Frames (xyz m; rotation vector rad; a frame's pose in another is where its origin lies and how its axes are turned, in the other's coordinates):
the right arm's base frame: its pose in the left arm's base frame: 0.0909 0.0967 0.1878 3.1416 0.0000 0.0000
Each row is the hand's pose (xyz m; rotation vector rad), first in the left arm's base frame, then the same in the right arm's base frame.
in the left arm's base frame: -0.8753 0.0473 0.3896 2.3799 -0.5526 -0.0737
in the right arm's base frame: -0.9662 0.0494 -0.2018 -0.7033 -0.0583 0.4374
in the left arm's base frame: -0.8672 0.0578 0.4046 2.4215 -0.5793 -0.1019
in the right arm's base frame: -0.9581 0.0389 -0.2168 -0.6557 -0.0796 0.4526
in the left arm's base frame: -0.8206 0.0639 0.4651 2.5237 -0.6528 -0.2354
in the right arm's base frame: -0.9115 0.0328 -0.2773 -0.5305 -0.1778 0.4931
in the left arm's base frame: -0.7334 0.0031 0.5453 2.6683 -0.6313 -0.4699
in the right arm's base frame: -0.8243 0.0936 -0.3575 -0.3646 -0.3388 0.4551
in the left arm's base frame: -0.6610 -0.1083 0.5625 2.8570 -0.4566 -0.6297
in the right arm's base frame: -0.7519 0.2050 -0.3747 -0.1828 -0.4292 0.3112
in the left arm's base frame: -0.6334 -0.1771 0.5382 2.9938 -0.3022 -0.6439
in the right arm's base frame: -0.7243 0.2738 -0.3504 -0.0651 -0.4222 0.1981
